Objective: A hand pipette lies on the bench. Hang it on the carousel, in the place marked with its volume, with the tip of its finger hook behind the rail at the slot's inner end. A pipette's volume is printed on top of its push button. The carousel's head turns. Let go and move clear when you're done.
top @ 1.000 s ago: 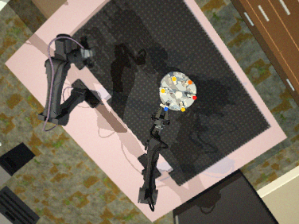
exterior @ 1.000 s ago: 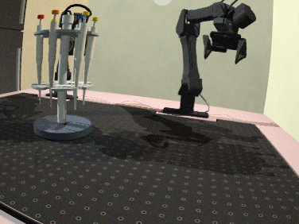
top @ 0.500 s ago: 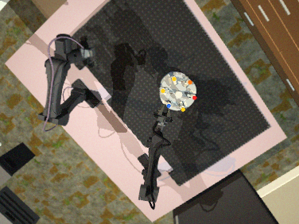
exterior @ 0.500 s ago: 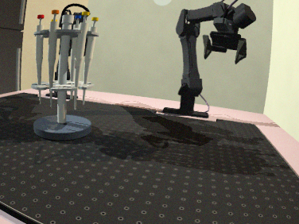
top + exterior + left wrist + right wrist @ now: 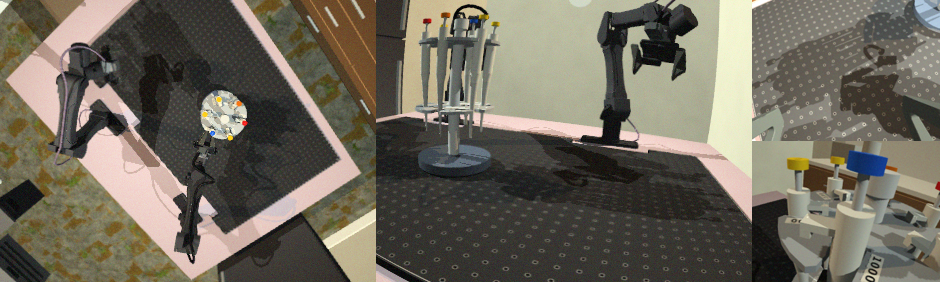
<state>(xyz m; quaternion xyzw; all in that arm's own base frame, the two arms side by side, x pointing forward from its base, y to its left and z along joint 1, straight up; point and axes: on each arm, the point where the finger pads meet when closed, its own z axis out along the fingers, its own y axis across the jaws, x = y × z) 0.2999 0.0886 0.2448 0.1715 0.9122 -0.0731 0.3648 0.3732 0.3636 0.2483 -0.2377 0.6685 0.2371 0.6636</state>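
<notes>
Now: right hand 3 cm above the pipette and 1 cm to the right of it.
</notes>
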